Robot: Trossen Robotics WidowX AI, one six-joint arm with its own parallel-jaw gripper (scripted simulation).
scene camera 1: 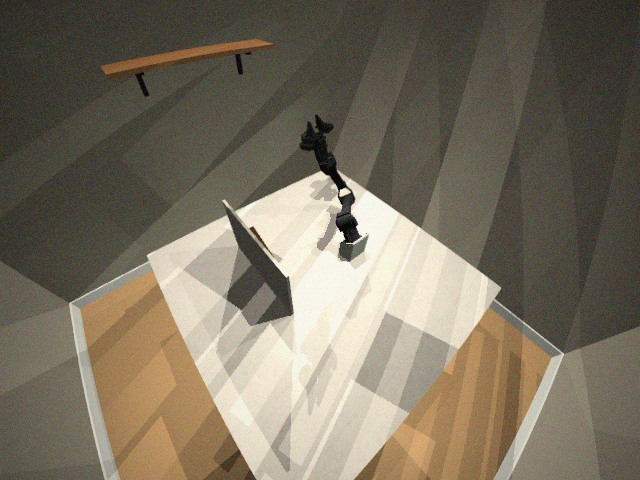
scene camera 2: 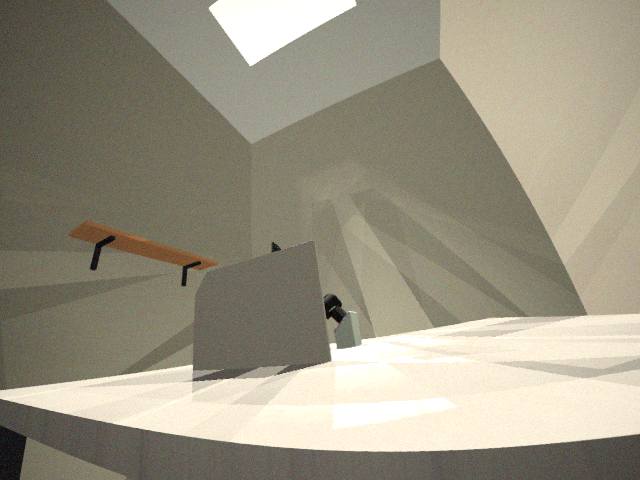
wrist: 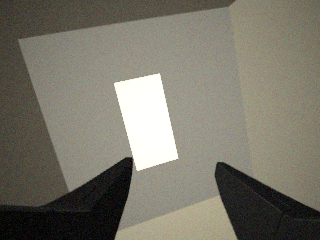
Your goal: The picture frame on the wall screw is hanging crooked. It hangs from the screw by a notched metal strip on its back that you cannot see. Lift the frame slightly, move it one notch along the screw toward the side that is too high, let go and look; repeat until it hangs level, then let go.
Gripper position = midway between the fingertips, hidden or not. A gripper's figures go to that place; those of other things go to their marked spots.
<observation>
My gripper [scene camera 1: 312,117] is 1.09 m from the lens. A grey wall panel [scene camera 1: 275,276]: 0.91 m from the lens.
</observation>
